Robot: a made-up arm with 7 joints. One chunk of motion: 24 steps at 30 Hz.
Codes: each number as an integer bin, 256 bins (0 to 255) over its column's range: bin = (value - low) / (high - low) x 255, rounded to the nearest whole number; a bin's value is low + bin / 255 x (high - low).
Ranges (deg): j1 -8.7..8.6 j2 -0.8..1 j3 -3..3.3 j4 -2.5..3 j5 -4.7..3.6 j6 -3.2..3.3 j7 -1.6..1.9
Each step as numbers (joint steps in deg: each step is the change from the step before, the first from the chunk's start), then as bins.
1 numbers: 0.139 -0.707 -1.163 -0.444 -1.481 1.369 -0.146
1 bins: 130 13 74 95 99 179 106
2 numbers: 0.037 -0.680 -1.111 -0.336 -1.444 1.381 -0.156
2 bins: 129 17 76 100 100 180 105
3 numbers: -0.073 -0.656 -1.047 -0.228 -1.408 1.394 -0.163
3 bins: 127 20 79 105 101 180 105
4 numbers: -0.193 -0.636 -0.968 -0.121 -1.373 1.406 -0.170
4 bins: 125 23 82 110 102 181 104
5 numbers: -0.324 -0.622 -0.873 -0.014 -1.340 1.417 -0.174
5 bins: 123 25 86 115 103 181 104
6 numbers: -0.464 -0.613 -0.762 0.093 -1.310 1.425 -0.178
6 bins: 121 26 91 120 104 181 104
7 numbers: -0.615 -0.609 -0.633 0.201 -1.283 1.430 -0.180
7 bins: 119 27 96 125 105 182 103
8 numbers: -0.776 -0.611 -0.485 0.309 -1.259 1.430 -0.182
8 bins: 117 27 102 130 106 182 103
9 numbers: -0.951 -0.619 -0.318 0.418 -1.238 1.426 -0.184
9 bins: 114 26 109 135 106 181 103
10 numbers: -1.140 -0.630 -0.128 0.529 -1.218 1.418 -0.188
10 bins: 111 24 116 140 107 181 103
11 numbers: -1.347 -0.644 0.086 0.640 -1.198 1.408 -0.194
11 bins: 108 22 125 146 108 181 102
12 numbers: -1.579 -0.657 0.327 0.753 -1.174 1.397 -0.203
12 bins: 105 20 135 151 108 180 102
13 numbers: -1.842 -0.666 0.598 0.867 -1.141 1.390 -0.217
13 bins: 101 19 146 156 109 180 101
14 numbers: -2.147 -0.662 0.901 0.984 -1.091 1.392 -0.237
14 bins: 97 20 158 162 111 180 99
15 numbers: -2.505 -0.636 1.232 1.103 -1.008 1.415 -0.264
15 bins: 91 23 171 167 113 181 97
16 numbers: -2.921 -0.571 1.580 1.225 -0.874 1.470 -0.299
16 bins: 85 32 185 173 118 183 95
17 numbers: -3.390 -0.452 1.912 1.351 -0.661 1.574 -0.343
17 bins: 78 49 199 179 124 187 92
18 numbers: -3.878 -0.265 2.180 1.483 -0.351 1.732 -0.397
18 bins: 71 76 210 185 134 193 88
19 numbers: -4.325 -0.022 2.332 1.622 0.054 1.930 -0.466
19 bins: 64 110 216 191 146 201 83
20 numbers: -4.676 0.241 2.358 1.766 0.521 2.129 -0.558
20 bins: 59 147 217 198 160 209 76
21 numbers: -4.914 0.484 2.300 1.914 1.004 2.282 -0.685
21 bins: 56 182 215 205 175 215 67
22 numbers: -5.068 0.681 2.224 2.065 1.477 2.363 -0.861
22 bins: 54 210 211 212 190 218 54
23 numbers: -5.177 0.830 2.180 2.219 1.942 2.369 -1.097
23 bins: 52 231 210 219 204 218 37
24 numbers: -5.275 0.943 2.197 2.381 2.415 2.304 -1.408
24 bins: 50 247 210 226 219 216 14
